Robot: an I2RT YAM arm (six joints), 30 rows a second.
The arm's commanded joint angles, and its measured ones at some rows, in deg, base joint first. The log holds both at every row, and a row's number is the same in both.
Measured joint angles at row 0:
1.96, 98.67, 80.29, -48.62, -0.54, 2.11
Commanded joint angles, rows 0 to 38:
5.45, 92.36, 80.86, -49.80, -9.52, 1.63
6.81, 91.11, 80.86, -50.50, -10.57, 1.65
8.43, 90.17, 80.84, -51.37, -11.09, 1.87
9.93, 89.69, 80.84, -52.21, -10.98, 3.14
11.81, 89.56, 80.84, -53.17, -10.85, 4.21
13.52, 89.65, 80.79, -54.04, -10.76, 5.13
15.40, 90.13, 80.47, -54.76, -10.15, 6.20
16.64, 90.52, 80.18, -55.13, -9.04, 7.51
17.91, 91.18, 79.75, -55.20, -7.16, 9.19
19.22, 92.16, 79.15, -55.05, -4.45, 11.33
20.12, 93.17, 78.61, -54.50, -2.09, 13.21
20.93, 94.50, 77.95, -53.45, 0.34, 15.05
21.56, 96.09, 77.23, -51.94, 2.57, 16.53
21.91, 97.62, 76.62, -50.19, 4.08, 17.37
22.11, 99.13, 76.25, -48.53, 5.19, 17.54
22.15, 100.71, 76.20, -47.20, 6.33, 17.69
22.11, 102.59, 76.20, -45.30, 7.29, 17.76
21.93, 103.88, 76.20, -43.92, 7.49, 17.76
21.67, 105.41, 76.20, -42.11, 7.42, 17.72
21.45, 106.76, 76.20, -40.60, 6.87, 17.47
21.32, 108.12, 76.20, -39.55, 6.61, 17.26
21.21, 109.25, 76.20, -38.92, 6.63, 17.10
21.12, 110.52, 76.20, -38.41, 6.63, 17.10
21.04, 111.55, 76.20, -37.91, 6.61, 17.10
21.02, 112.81, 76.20, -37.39, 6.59, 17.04
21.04, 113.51, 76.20, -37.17, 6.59, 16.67
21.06, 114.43, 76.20, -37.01, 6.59, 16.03
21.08, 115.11, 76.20, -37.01, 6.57, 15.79
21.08, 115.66, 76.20, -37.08, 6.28, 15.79
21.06, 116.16, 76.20, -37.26, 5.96, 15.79
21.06, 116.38, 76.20, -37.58, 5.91, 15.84
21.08, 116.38, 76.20, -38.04, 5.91, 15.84
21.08, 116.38, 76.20, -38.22, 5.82, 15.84
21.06, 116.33, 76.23, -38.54, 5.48, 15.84
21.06, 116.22, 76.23, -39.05, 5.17, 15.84
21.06, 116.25, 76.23, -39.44, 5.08, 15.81
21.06, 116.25, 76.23, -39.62, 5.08, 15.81
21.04, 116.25, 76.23, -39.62, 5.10, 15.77
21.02, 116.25, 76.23, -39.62, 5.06, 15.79
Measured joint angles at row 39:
21.30, 115.85, 76.38, -39.18, 5.15, 15.64
